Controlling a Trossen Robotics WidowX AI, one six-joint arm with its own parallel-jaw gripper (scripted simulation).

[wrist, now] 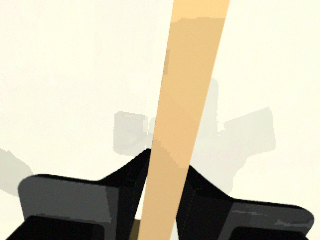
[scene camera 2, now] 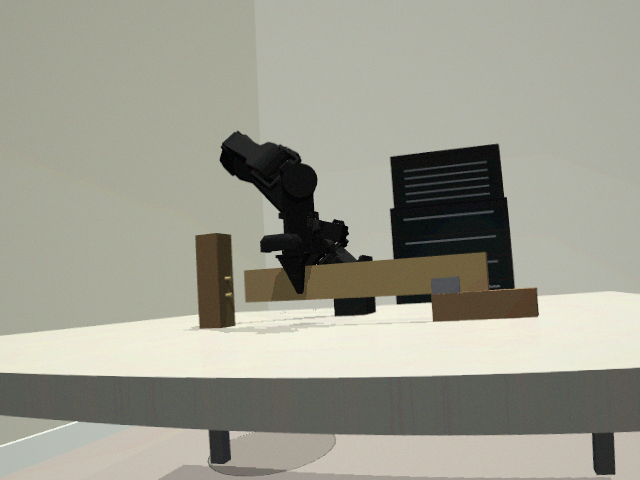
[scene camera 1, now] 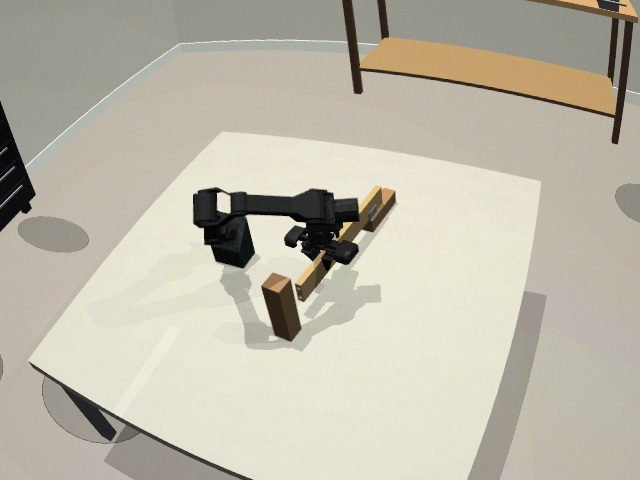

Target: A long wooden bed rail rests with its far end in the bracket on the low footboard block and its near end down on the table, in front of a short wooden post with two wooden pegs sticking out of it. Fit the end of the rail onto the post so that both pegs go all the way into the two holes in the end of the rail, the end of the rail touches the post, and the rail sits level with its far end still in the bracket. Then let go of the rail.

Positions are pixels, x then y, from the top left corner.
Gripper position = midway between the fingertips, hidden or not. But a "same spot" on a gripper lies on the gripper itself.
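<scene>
A wooden bed rail is visible in scene camera 2 (pixel 410 276), in scene camera 1 and in the wrist view. On the rail, (wrist: pixel 193 40) and (scene camera 1: pixel 335 237) are the same spot. The gripper is visible in scene camera 1 (pixel 324 268), in scene camera 2 and in the wrist view. On the gripper, (wrist: pixel 46 199) and (scene camera 2: pixel 323 256) are the same spot.
</scene>
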